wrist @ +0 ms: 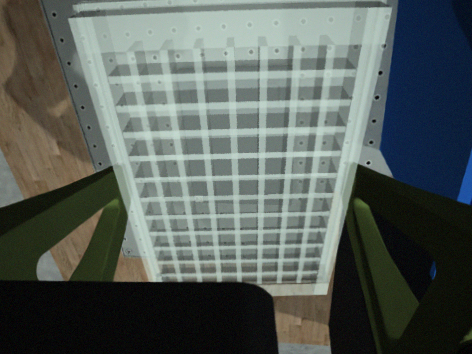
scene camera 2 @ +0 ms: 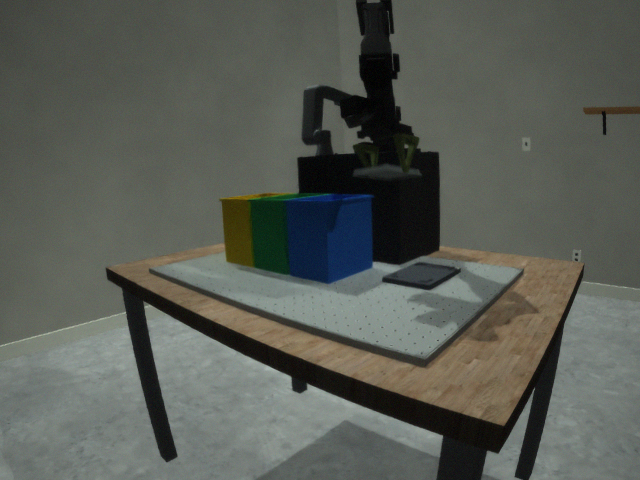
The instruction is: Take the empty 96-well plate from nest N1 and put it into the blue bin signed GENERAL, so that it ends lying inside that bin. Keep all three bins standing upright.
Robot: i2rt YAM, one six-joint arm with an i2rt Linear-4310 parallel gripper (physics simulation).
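Seen in the pictures: gripper, fingertip midpoint: (wrist: 236, 176) (scene camera 2: 388, 175); arm's base, origin of the base link: (scene camera 2: 386, 152).
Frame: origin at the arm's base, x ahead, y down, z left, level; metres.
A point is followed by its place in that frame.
The clear 96-well plate (scene camera 2: 386, 173) @[x 0.320, y 0.053, z 0.225 m] (wrist: 235, 165) @[x 0.305, y 0.045, z 0.208 m] is held level in the air by its two long sides. My gripper (scene camera 2: 388, 167) @[x 0.292, y 0.058, z 0.210 m] (wrist: 236, 176) @[x 0.292, y 0.058, z 0.210 m] is shut on it, one olive-green finger at each side. In the scene view the plate hangs above bin height, in front of the black pedestal and to the right of the blue bin. The blue bin (scene camera 2: 330, 237) @[x 0.354, y 0.189, z 0.097 m] (wrist: 425, 85) @[x 0.291, y 0.197, z 0.093 m] stands upright; its sign cannot be read here. In the wrist view it shows at the right, beside the plate. The dark nest (scene camera 2: 421, 274) @[x 0.221, y 0.278, z 0.247 m] lies empty on the pegboard, right of the blue bin.
A green bin (scene camera 2: 269, 237) @[x 0.376, y 0.203, z -0.087 m] and a yellow bin (scene camera 2: 237, 232) @[x 0.384, y 0.201, z -0.218 m] stand upright in a row left of the blue one, on the grey pegboard (scene camera 2: 361, 315) @[x 0.470, y 0.290, z 0.276 m]. The black pedestal (scene camera 2: 408, 217) @[x 0.067, y 0.177, z 0.113 m] stands behind. Another grey arm-like part (scene camera 2: 311, 116) rises behind the bins.
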